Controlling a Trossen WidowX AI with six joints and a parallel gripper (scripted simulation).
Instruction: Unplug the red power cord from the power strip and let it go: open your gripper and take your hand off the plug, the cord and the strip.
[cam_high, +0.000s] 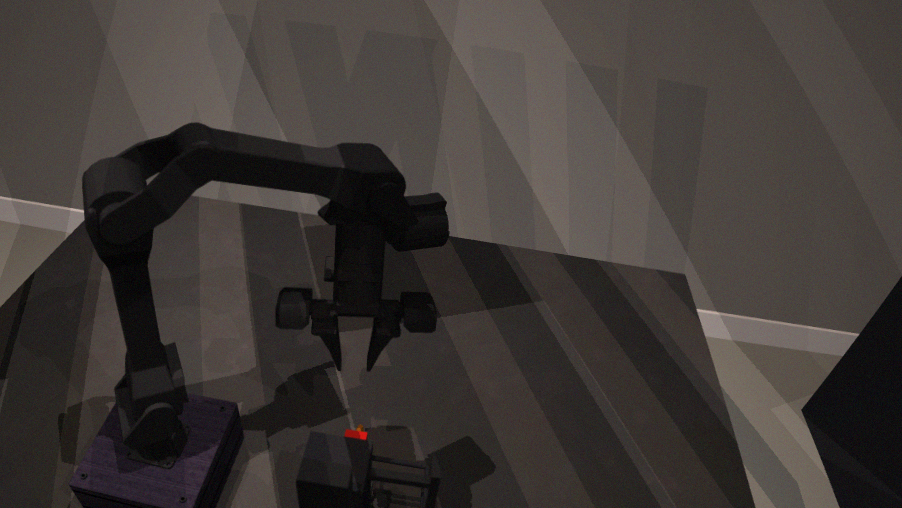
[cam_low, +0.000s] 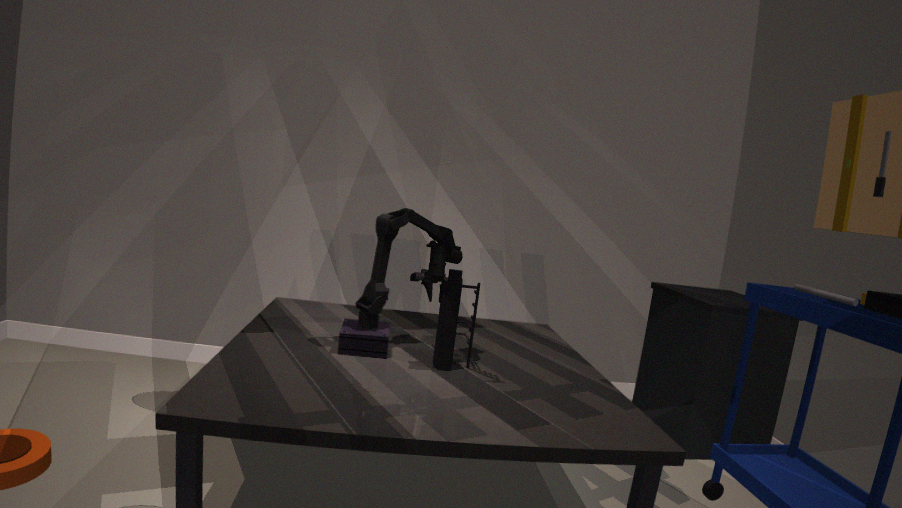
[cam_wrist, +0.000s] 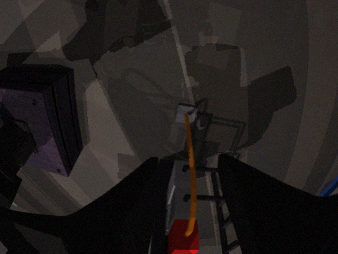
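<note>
The red plug is 140 mm to the right of my gripper tip, 30 mm ahead of it and 10 mm above it. From my gripper tip the other things lie so: black upright block: 240 mm to the right, 30 mm ahead.
</note>
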